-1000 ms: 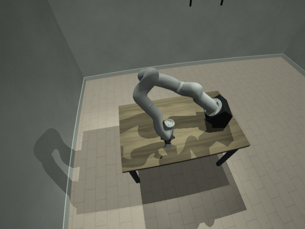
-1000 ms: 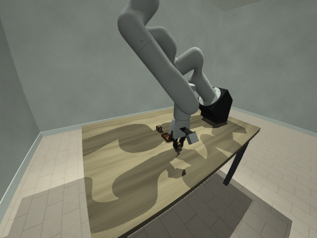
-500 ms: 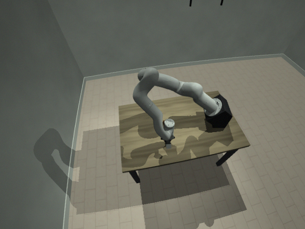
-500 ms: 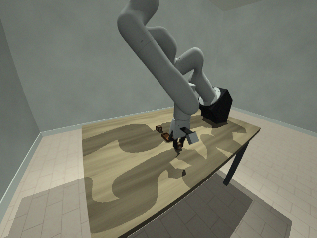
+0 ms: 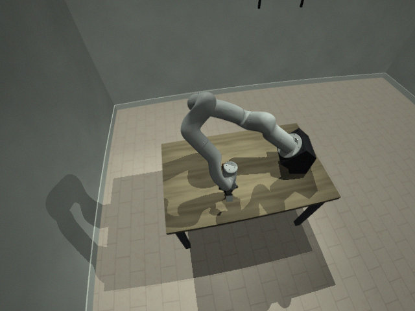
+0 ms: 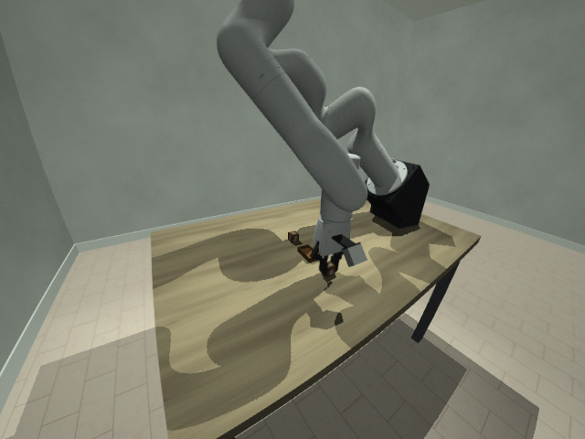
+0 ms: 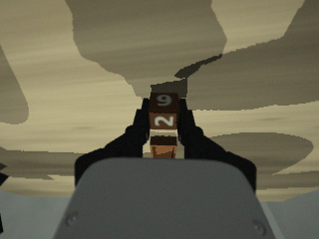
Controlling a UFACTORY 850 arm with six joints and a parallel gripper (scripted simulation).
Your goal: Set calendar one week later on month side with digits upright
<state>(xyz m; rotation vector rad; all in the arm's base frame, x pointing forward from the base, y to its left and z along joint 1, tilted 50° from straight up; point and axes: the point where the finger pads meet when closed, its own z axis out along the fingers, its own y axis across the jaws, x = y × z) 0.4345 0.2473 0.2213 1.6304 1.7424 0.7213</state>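
Now: hand 22 cm to the left of the brown digit cube, 1 cm short of it and 1 cm above it. The rest, counted from my hand: brown tray (11 cm to the right, 2 cm below).
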